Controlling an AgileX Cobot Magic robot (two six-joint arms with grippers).
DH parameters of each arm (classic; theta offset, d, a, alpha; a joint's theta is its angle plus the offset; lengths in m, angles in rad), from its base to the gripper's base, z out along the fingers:
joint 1: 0 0.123 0 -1.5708
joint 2: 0.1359 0 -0.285 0
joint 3: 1.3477 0 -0.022 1.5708
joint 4: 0 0.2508 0 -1.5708
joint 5: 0 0 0.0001 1.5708
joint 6: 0 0.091 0 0
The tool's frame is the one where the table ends.
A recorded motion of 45 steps. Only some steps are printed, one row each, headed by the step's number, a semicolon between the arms.
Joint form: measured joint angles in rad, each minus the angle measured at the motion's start. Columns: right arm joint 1, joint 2, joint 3, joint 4, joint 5, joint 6; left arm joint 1, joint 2, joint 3, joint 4, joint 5, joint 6.
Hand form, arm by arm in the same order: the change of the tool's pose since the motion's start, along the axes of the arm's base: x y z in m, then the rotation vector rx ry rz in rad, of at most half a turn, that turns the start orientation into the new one. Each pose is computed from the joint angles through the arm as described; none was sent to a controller.
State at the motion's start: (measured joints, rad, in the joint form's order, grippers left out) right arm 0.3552 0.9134 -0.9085 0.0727 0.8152 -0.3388; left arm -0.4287 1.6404 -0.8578 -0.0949 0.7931 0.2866
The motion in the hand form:
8: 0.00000 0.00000 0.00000 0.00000 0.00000 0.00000; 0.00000 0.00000 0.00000 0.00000 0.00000 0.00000
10: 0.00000 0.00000 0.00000 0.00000 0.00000 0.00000; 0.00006 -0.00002 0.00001 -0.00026 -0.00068 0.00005
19: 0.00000 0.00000 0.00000 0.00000 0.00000 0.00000; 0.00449 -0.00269 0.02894 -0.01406 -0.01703 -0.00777
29: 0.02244 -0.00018 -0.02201 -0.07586 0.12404 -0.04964; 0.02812 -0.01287 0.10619 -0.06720 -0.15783 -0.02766
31: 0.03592 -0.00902 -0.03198 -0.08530 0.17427 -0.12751; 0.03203 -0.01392 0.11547 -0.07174 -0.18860 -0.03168
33: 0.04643 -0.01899 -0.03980 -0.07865 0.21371 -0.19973; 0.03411 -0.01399 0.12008 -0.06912 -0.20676 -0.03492
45: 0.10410 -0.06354 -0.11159 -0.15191 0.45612 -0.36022; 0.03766 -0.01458 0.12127 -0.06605 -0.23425 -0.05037
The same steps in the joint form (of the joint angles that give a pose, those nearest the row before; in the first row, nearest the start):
8: 0.0000 0.0000 0.0000 0.0000 0.0000 0.0000; 0.0000 0.0000 0.0000 0.0000 0.0000 0.0000
10: 0.0000 0.0000 0.0000 0.0000 0.0000 0.0000; 0.0000 0.0000 0.0000 0.0000 -0.0007 0.0000
19: 0.0000 0.0000 0.0000 0.0000 0.0000 0.0000; 0.0000 -0.0454 -0.0773 0.0000 0.1018 0.0000
29: -0.0220 0.1067 0.0000 -0.0561 0.0345 0.0383; 0.0000 -0.0904 -0.3407 0.0169 0.2605 0.0000
31: -0.0788 0.1567 0.0000 -0.0727 0.0335 0.0676; 0.0000 -0.0904 -0.3753 0.0255 0.2653 0.0010
33: -0.1375 0.1953 0.0000 -0.0727 0.0294 0.0868; 0.0000 -0.0903 -0.3924 0.0357 0.2667 0.0009
45: -0.3454 0.5043 0.0000 -0.0914 -0.0314 0.0435; 0.0000 -0.0855 -0.4003 0.0470 0.2465 0.0144

